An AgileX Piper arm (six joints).
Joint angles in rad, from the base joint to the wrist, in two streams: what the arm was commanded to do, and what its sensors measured. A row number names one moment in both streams.
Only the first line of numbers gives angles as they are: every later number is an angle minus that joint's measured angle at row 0.
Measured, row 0:
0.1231, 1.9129, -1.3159, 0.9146, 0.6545, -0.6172
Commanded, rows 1 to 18:
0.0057, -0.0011, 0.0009, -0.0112, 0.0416, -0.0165
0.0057, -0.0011, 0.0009, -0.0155, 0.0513, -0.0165
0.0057, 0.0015, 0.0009, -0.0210, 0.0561, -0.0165
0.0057, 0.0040, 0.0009, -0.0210, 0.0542, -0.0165
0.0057, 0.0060, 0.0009, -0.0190, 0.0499, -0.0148
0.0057, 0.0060, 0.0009, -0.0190, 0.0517, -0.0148
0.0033, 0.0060, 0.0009, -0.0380, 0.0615, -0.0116
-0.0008, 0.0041, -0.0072, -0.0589, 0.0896, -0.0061
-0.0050, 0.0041, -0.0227, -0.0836, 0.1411, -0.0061
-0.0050, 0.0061, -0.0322, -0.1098, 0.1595, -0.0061
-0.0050, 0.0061, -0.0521, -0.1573, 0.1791, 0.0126
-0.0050, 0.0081, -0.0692, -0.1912, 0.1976, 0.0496
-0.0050, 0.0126, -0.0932, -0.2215, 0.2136, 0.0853
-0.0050, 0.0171, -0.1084, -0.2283, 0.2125, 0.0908
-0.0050, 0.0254, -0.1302, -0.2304, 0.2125, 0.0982
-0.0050, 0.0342, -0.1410, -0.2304, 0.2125, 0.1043
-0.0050, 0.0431, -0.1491, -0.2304, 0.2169, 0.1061
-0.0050, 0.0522, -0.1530, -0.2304, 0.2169, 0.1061
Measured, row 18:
-0.0008, 0.0265, -0.1256, -0.2202, 0.2012, 0.0917
